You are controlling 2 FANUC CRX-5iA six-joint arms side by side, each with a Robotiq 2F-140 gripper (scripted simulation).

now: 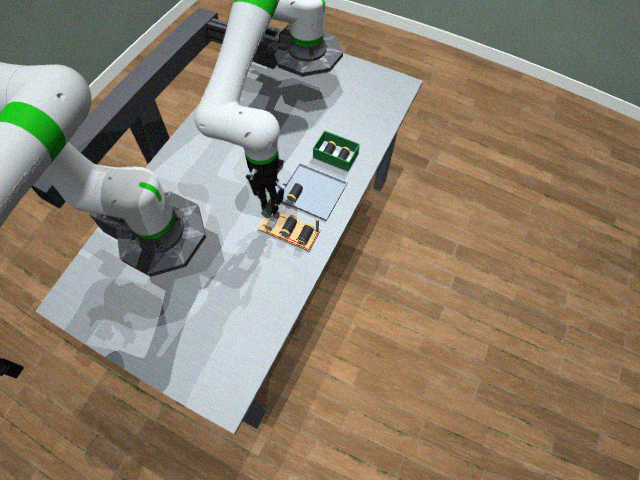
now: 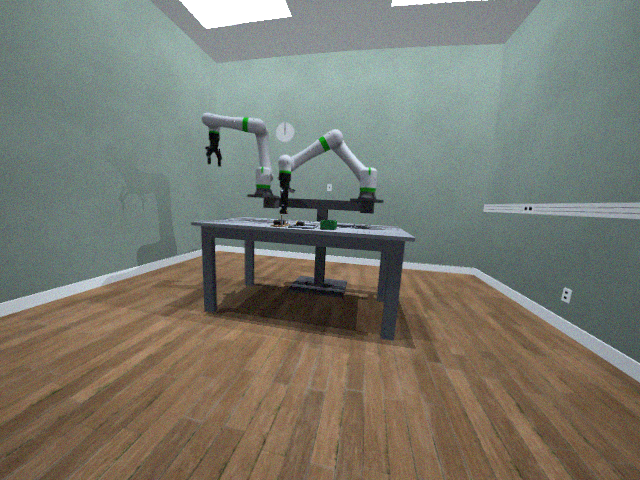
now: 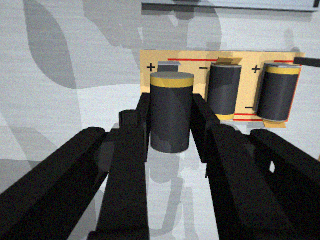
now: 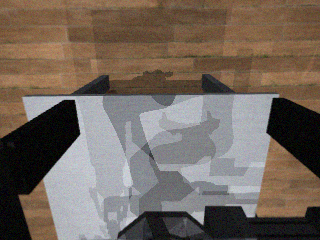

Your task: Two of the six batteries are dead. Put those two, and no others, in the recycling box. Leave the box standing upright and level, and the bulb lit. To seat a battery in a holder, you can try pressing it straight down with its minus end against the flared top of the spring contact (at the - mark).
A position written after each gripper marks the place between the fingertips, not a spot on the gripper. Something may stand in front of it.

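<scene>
Left gripper (image 1: 270, 209), visible also in image 3 (image 3: 170, 107); right gripper (image 4: 173, 116). A green recycling box (image 1: 326, 136) is present; it is out of frame in image 3, and in image 4 the green recycling box is out of frame as well. Present too: a tray (image 1: 321, 191), a battery (image 3: 223, 85), a battery (image 3: 279, 83) and a battery (image 3: 171, 93).
</scene>
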